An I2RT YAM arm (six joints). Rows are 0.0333 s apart.
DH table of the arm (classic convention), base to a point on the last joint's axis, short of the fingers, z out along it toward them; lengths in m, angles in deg. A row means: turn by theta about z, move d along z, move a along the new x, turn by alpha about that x. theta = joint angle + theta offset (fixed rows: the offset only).
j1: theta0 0, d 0.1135, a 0.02, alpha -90
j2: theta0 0, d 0, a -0.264, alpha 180
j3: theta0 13.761, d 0, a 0.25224, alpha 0
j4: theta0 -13.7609, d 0, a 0.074, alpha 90
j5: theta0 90, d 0, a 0, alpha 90
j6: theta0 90, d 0.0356, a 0, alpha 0
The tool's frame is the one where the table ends.
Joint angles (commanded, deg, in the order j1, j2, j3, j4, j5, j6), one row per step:
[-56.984, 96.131, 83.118, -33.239, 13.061, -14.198]
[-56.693, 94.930, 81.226, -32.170, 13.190, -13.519]
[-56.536, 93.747, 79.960, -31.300, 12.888, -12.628]
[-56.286, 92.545, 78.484, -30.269, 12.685, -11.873]
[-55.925, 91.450, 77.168, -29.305, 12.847, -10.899]
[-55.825, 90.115, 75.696, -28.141, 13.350, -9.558]
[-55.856, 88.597, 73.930, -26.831, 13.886, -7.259]
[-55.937, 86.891, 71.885, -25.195, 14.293, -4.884]
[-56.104, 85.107, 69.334, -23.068, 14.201, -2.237]
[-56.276, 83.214, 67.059, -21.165, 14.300, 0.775]
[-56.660, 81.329, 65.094, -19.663, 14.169, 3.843]
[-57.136, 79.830, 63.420, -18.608, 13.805, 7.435]
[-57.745, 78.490, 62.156, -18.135, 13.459, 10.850]
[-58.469, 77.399, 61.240, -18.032, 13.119, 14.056]
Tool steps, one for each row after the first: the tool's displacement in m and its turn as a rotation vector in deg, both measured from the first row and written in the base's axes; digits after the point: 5 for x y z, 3 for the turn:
[-0.00118, 0.00513, -0.00200, -0.245, -0.597, -0.275]
[-0.00256, 0.00939, -0.00093, -0.615, -1.829, -0.526]
[-0.00361, 0.01406, -0.00084, -1.014, -2.897, -0.649]
[-0.00406, 0.01862, -0.00060, -1.495, -3.904, -1.060]
[-0.00653, 0.02283, 0.00035, -2.282, -5.148, -2.210]
[-0.01017, 0.02727, 0.00073, -2.927, -7.098, -4.147]
[-0.01432, 0.03211, 0.00082, -3.687, -9.350, -6.055]
[-0.01882, 0.03712, -0.00115, -4.210, -12.135, -7.831]
[-0.02359, 0.04236, -0.00144, -4.850, -15.221, -9.929]
[-0.02923, 0.04708, -0.00081, -5.296, -18.429, -12.059]
[-0.03448, 0.05071, -0.00138, -5.091, -21.812, -14.454]
[-0.04006, 0.05368, -0.00138, -4.695, -24.849, -16.891]
[-0.04563, 0.05569, -0.00126, -4.170, -27.554, -19.337]

